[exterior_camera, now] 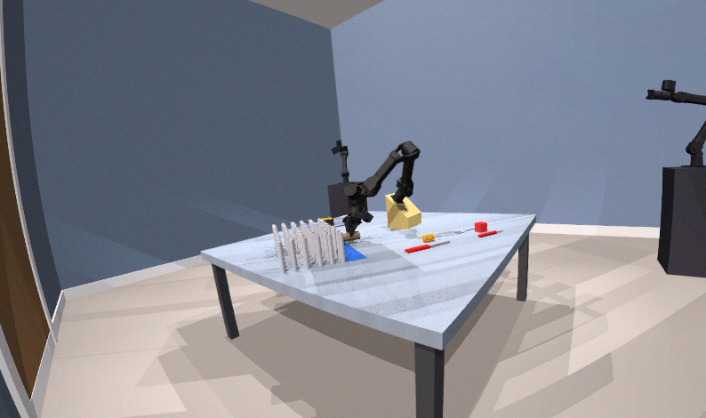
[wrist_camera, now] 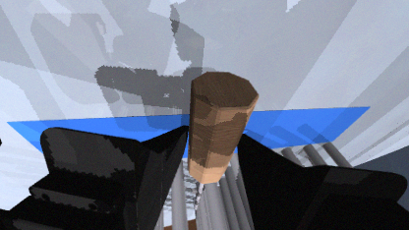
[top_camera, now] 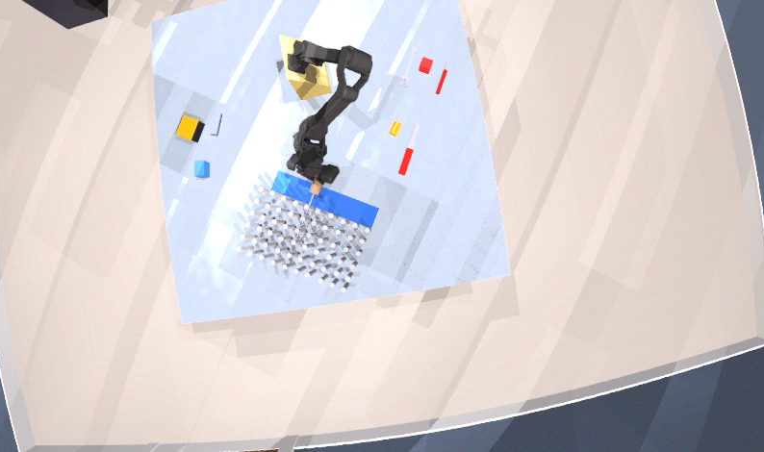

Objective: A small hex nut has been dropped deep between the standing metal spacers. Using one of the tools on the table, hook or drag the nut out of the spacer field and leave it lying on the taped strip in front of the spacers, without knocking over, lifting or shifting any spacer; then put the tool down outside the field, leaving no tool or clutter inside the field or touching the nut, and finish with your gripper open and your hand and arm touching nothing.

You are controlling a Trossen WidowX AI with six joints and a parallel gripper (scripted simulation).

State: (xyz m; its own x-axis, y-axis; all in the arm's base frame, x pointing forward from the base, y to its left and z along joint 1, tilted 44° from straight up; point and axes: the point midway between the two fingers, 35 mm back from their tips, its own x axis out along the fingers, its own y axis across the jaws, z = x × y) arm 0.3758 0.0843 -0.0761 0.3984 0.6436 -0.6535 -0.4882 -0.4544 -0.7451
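My gripper tip is 6 cm short of the blue taped strip, 3 cm above it and 1 cm to the right of it. From my gripper tip the other things lie so: wooden-handled tool: 9 cm ahead, 5 cm to the right; then orange stub tool: 31 cm to the left, 17 cm behind, 2 cm below; then blue cube: 45 cm to the right, 13 cm behind, 1 cm below.
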